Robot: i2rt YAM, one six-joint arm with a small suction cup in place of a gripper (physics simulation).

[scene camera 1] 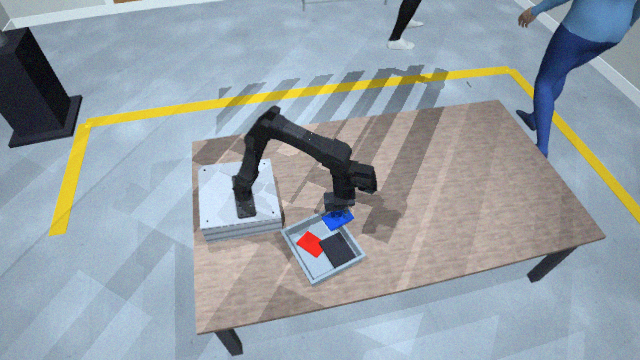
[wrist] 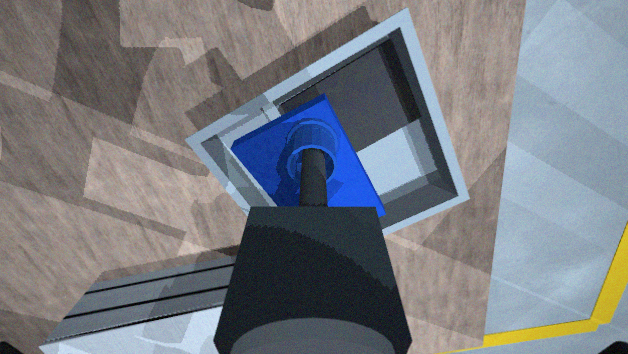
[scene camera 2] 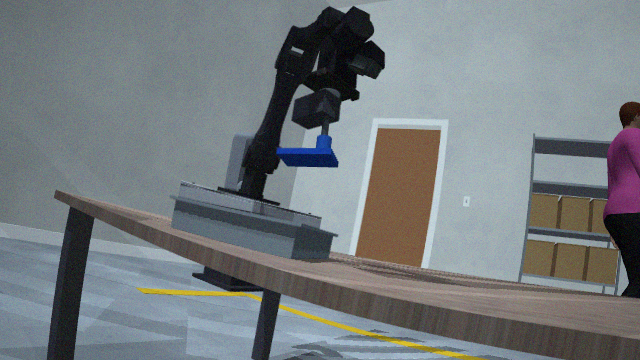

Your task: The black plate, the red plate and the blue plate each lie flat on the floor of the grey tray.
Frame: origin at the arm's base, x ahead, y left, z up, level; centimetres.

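Seen in the pictures: hand at its tool point: (scene camera 1: 346, 217) (wrist: 313, 133) (scene camera 2: 321, 157); arm's base at its link origin: (scene camera 1: 243, 195) (scene camera 2: 249, 198).
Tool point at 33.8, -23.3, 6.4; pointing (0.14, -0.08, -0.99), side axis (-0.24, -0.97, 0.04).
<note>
Offsets run from my tool point to a thing's top centre, as dx, dy, dz. Level surfaces: height alone.
My suction cup (scene camera 2: 324, 142) (wrist: 312, 150) is on and holds the blue plate {-3.1, +0.7, +1.5} (scene camera 1: 339, 220) (scene camera 2: 307, 157) (wrist: 350, 175) by its top face. The blue plate hangs roughly level, well above the tray's rim in scene camera 2. The grey tray {-8.9, -1.2, -11.7} (scene camera 1: 299, 270) (scene camera 2: 240, 234) (wrist: 436, 107) stands on the table. The black plate {-3.5, -4.3, -14.1} (scene camera 1: 338, 249) (wrist: 367, 100) lies in the tray, on the side away from the robot base. The red plate {-12.1, +1.5, -15.4} (scene camera 1: 310, 244) lies in the tray beside the black plate, close to it or touching. In the wrist view the red plate does not show.
The robot's light base block (scene camera 1: 240, 192) (wrist: 165, 327) stands on the wooden table {dz -16.7} (scene camera 1: 450, 200) (scene camera 2: 450, 300) (wrist: 125, 200), close to the tray's corner. A person in blue (scene camera 1: 565, 65) stands beyond the table. A person in pink (scene camera 2: 625, 175) and a shelf rack with boxes are in the background.
</note>
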